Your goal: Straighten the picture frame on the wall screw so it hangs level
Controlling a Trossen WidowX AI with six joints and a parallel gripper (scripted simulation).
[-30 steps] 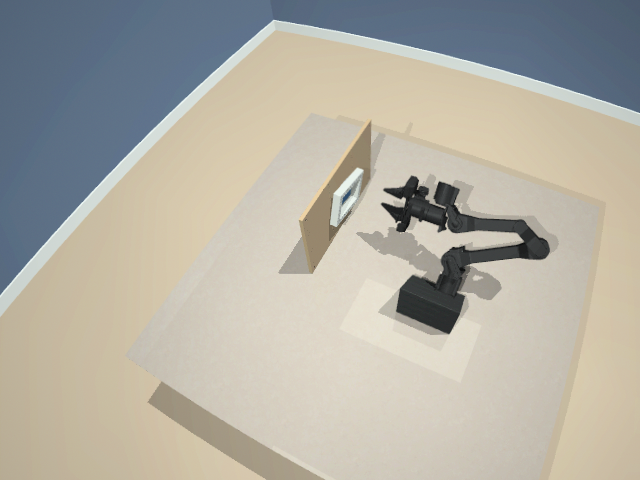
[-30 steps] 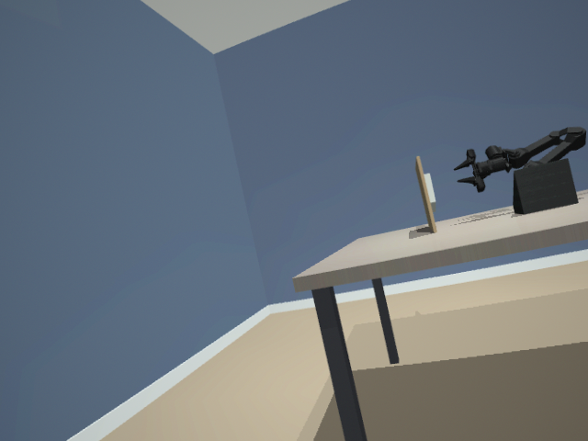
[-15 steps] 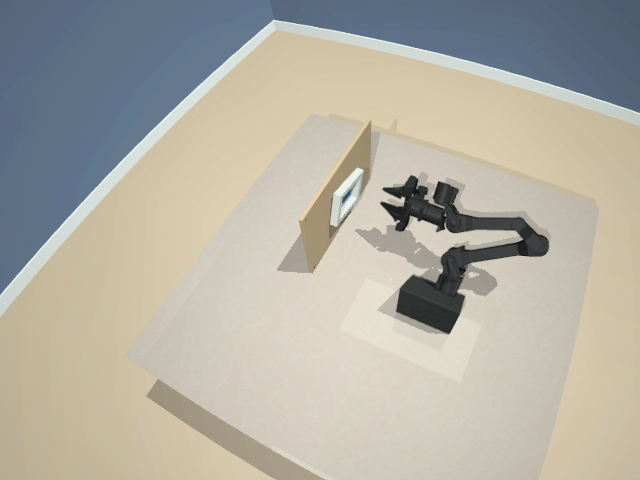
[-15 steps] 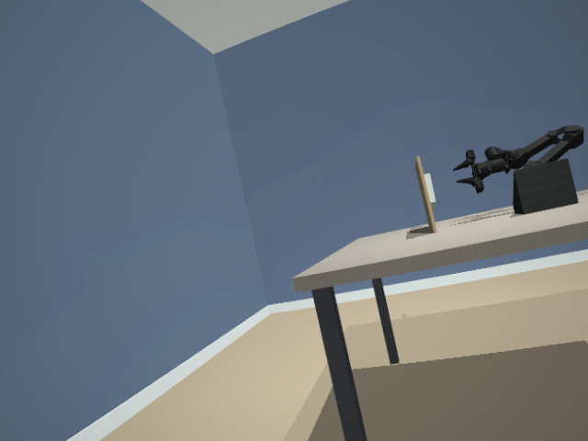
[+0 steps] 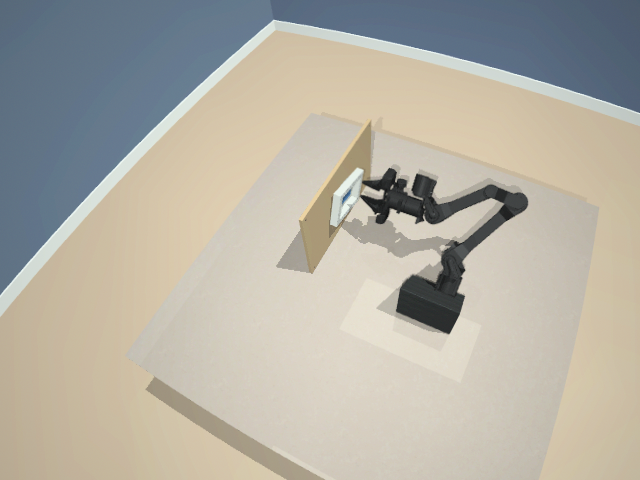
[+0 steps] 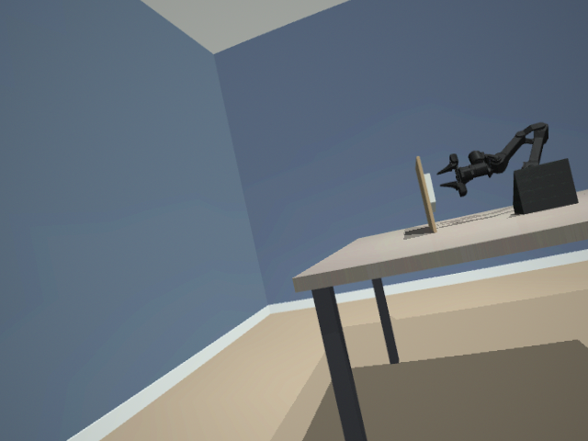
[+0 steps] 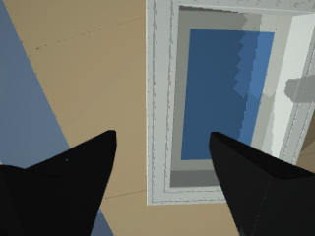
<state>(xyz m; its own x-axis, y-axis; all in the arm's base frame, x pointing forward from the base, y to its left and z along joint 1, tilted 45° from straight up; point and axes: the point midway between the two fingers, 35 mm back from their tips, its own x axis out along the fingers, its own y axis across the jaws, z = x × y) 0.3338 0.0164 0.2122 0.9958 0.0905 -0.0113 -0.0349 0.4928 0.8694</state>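
The picture frame lies 60 mm ahead of my gripper tip, 50 mm below it and 10 mm to the left of it. From my gripper tip the other things lie so: board: 70 mm ahead, 60 mm below, 20 mm to the left.
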